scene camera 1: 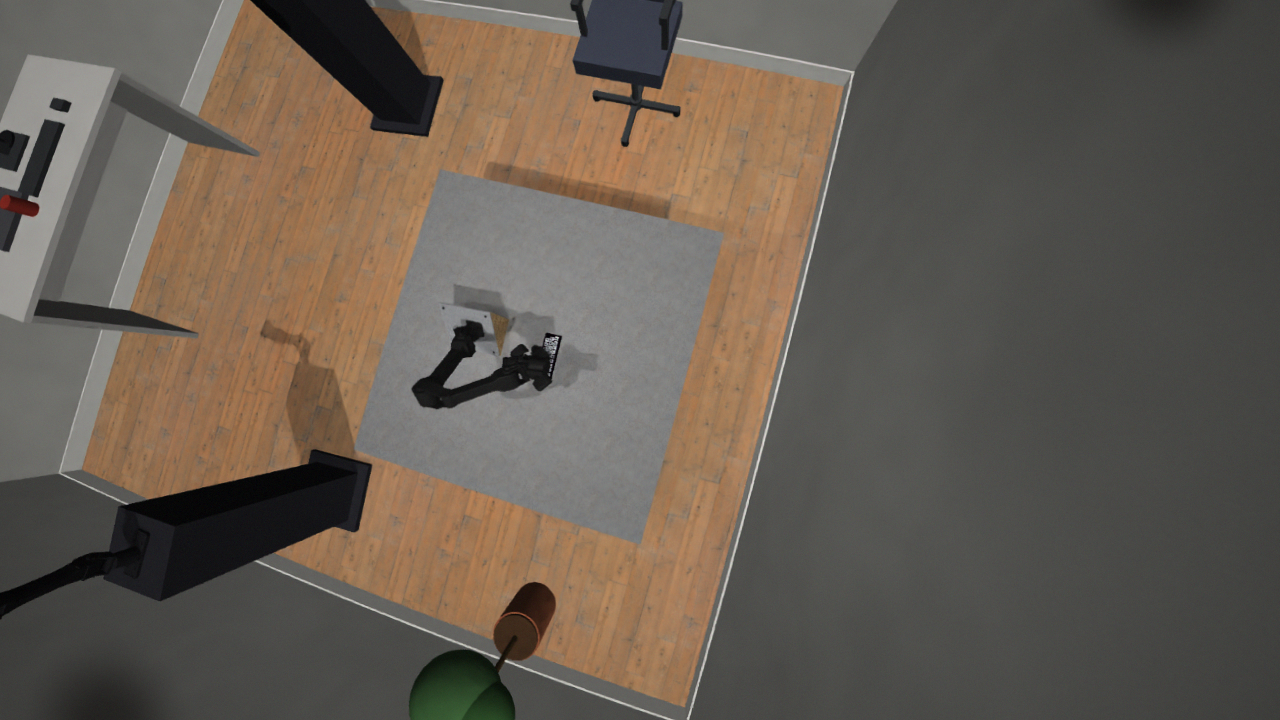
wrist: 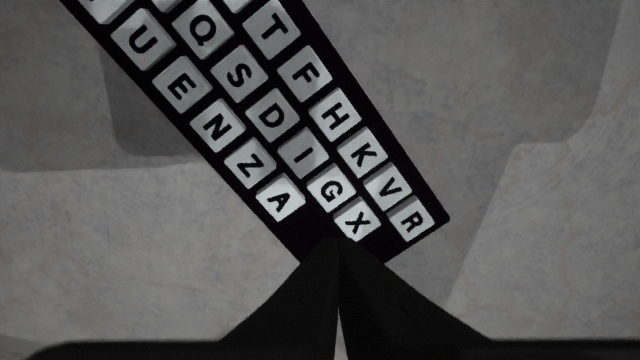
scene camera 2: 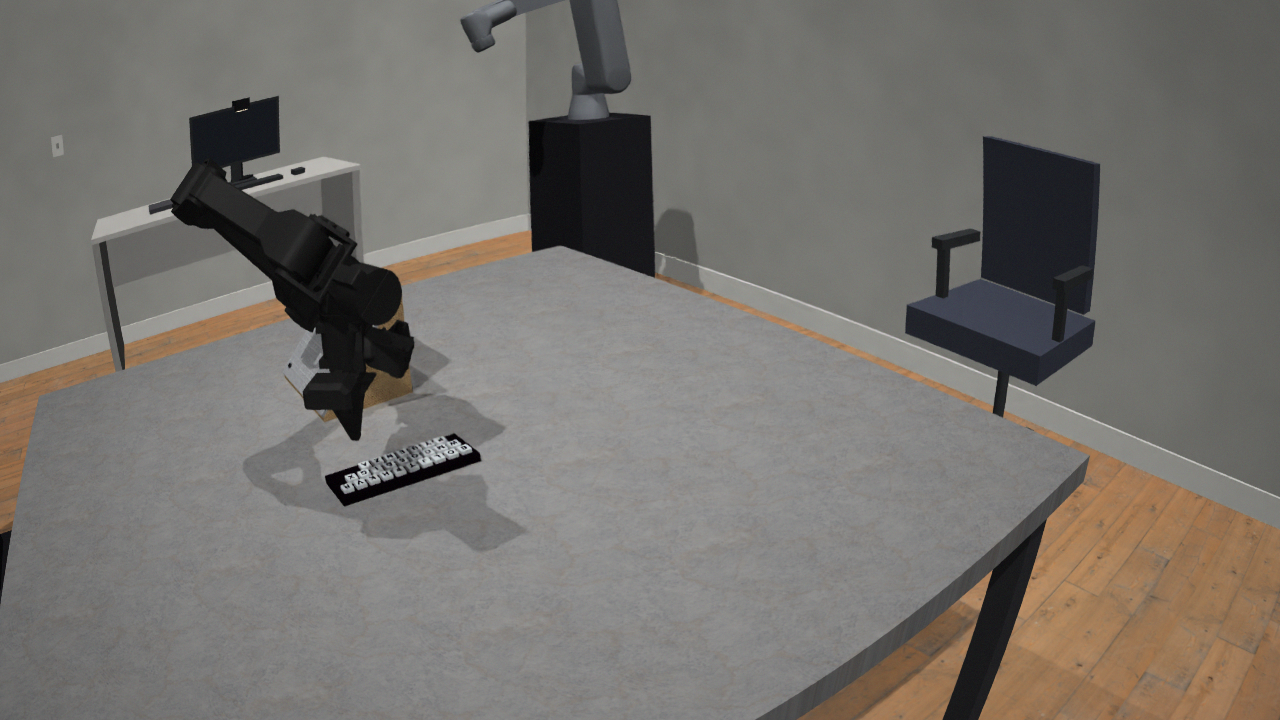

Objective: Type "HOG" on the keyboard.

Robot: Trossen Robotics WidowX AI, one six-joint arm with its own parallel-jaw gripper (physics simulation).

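Seen in the pictures: gripper, between the fingertips: [wrist: 336,251] [scene camera 2: 355,439]; arm's base, origin of its link: [scene camera 1: 475,328].
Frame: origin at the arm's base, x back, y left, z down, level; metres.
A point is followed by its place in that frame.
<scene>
The black keyboard [scene camera 1: 554,351] {x -0.306, y -0.026, z 0.082 m} [scene camera 2: 402,470] {x -0.306, y -0.064, z 0.081 m} [wrist: 306,231] {x -0.260, y -0.119, z 0.086 m} with pale keys lies flat on the grey table [scene camera 1: 572,268] {x -0.301, y 0.331, z 0.097 m} [scene camera 2: 671,501] {x -0.532, y 0.146, z 0.097 m}. In the wrist view it slants from top left to bottom centre. The H key [wrist: 335,116] {x -0.301, y -0.086, z 0.081 m} shows in its right-hand row and the G key [wrist: 331,190] {x -0.281, y -0.109, z 0.081 m} in the middle row, between I and X. The O key does not show in the wrist view. My gripper [scene camera 2: 355,437] {x -0.277, y -0.110, z 0.039 m} [wrist: 336,251] {x -0.277, y -0.110, z 0.039 m} is shut and empty. Its tips hang above the table by the keyboard, apart from the keys; in the wrist view they overlap the keyboard's near end, just below the X key.
A pale board with a wooden side [scene camera 1: 501,331] {x -0.077, y 0.011, z 0.059 m} [scene camera 2: 392,386] {x -0.077, y 0.036, z 0.078 m} stands behind my gripper, near the arm's base. The arm's shadow falls across the keyboard and table. A dark chair [scene camera 1: 626,44] [scene camera 2: 998,326], a white desk [scene camera 1: 76,134] and a black pedestal [scene camera 2: 590,192] stand beyond the table.
</scene>
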